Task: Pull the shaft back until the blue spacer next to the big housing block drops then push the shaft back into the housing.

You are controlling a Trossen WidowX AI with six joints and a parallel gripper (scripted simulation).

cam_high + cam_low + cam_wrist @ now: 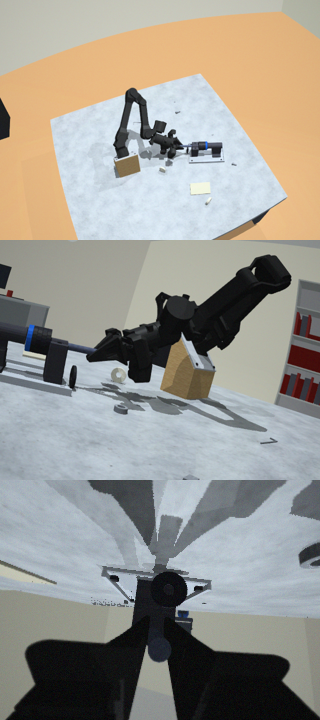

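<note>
My gripper tip is now 4 cm above the black disc and 3 cm short of it. Also, from my gripper tip: grey ring 12 cm to the left, 6 cm below; blue spacer 13 cm ahead, 5 cm to the right, 2 cm above; dark shaft 5 cm ahead, 2 cm to the right, 2 cm above.
</note>
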